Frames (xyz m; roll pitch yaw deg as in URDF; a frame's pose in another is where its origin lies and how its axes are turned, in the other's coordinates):
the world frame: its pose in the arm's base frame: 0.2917 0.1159 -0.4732 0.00 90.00 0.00
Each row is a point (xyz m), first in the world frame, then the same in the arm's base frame.
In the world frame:
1: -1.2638 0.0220 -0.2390
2: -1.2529 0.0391 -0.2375
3: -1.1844 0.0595 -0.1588
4: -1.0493 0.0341 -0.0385
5: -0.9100 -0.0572 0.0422
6: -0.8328 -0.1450 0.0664
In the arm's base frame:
1: 0.0527 0.1379 0.7906
2: 0.0542 0.1550 0.7797
3: 0.1329 0.1754 0.7112
4: 0.2532 0.1500 0.5761
5: 0.3339 0.0587 0.4368
6: 0.3581 -0.0291 0.3596

